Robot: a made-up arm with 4 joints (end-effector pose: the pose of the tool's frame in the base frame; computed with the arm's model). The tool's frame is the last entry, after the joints.
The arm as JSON. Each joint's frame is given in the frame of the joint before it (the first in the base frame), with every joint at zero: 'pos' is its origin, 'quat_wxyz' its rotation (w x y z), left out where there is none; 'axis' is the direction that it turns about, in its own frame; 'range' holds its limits. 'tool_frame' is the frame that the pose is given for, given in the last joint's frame.
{
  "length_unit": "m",
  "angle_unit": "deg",
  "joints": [
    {
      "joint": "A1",
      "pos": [
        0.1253,
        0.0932,
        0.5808
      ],
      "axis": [
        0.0,
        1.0,
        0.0
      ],
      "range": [
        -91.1,
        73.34
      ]
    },
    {
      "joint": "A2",
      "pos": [
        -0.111,
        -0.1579,
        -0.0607
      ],
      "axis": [
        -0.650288,
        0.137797,
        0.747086
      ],
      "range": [
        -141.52,
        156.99
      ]
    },
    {
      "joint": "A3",
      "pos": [
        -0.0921,
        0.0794,
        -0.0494
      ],
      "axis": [
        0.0,
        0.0,
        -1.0
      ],
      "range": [
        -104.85,
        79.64
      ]
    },
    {
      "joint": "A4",
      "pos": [
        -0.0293,
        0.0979,
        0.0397
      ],
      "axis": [
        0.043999,
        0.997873,
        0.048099
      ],
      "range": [
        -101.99,
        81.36
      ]
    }
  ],
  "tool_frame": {
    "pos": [
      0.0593,
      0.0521,
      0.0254
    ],
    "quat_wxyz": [
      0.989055,
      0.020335,
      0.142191,
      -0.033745
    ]
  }
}
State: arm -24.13 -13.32 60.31 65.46
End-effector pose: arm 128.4 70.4 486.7 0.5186 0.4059 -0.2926 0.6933
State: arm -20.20 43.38 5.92 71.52
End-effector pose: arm -78.1 48.1 303.1 -0.3087 0.5575 -0.0675 0.7677
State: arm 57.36 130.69 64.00 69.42
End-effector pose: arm -104.8 -160.4 632.6 -0.6251 0.6192 0.1954 0.4331
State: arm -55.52 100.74 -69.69 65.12
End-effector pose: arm -39.5 -270.9 345.2 -0.9027 0.4109 -0.0273 0.1251
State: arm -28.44 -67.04 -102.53 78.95
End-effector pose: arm -47.7 169.1 455.8 -0.2523 0.1987 0.3365 0.8852
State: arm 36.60 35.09 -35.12 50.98
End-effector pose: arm -242.9 36.0 672.2 -0.2918 0.7334 0.4188 0.4490
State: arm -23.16 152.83 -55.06 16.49
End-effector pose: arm -94.1 -264.4 608.3 0.8062 -0.3933 -0.4224 0.1302
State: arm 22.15 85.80 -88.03 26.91
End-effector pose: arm -166.1 -223.4 708.5 0.4170 -0.4256 -0.8024 0.0324
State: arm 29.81 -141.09 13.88 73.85
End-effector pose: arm 184.3 -192.9 657.7 0.9158 0.1721 -0.3272 0.1568
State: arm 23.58 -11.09 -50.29 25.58
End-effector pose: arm -138.5 162.4 642.2 0.0085 0.4814 0.3344 0.8101
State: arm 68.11 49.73 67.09 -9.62
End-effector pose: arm -25.7 53.2 667.9 -0.3448 0.4692 -0.1122 0.8052
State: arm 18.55 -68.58 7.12 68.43
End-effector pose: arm 167.4 93.5 637.4 0.5818 0.5851 -0.2010 0.5280
